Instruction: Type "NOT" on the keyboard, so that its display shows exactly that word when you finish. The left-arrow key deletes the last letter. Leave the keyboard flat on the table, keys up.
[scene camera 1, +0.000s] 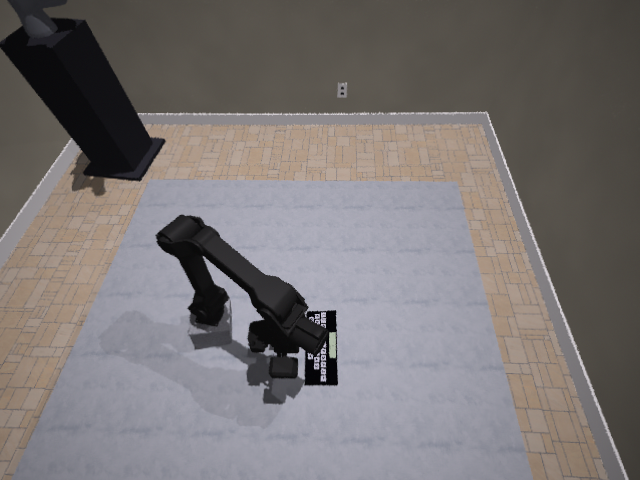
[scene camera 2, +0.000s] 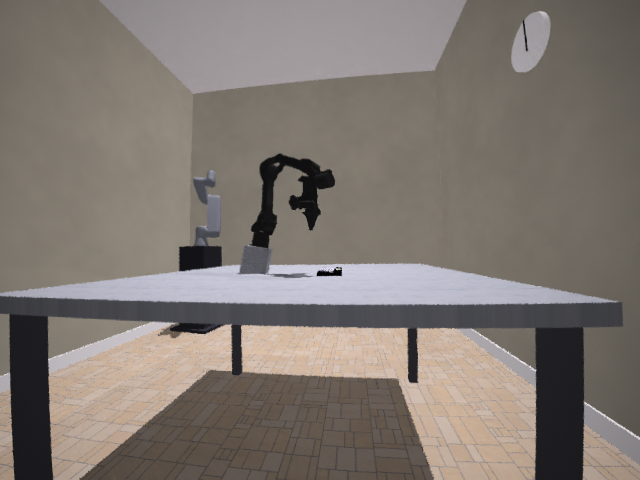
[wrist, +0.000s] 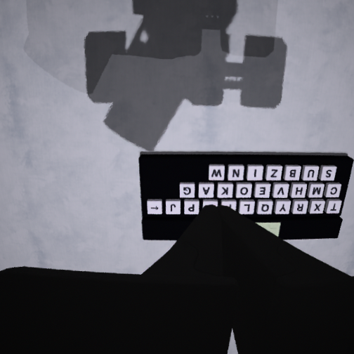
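Observation:
The black keyboard (scene camera 1: 312, 377) (scene camera 2: 329, 272) (wrist: 160, 172) lies flat on the table, its white keys up. In the wrist view its letters appear upside down. The N key (wrist: 235, 173), O key (wrist: 244, 190), T key (wrist: 333, 207) and left-arrow key (wrist: 154, 207) show. The pale green display (scene camera 1: 332, 345) (wrist: 270, 229) is partly covered by the fingers in the wrist view; no letters can be read on it. My gripper (scene camera 2: 311, 228) (wrist: 214, 216) is shut and empty, pointing down, well above the table. Its tips hide parts of two keys between P and L.
The arm's grey base block (scene camera 1: 210, 333) (scene camera 2: 255, 259) stands on the table (scene camera 1: 413, 413) (scene camera 2: 310, 313), left of the keyboard in both scene views. The arm's shadow falls beside the keyboard. Another robot arm (scene camera 2: 213, 214) stands on a black pedestal (scene camera 1: 87, 98) (scene camera 2: 200, 258) beyond the table.

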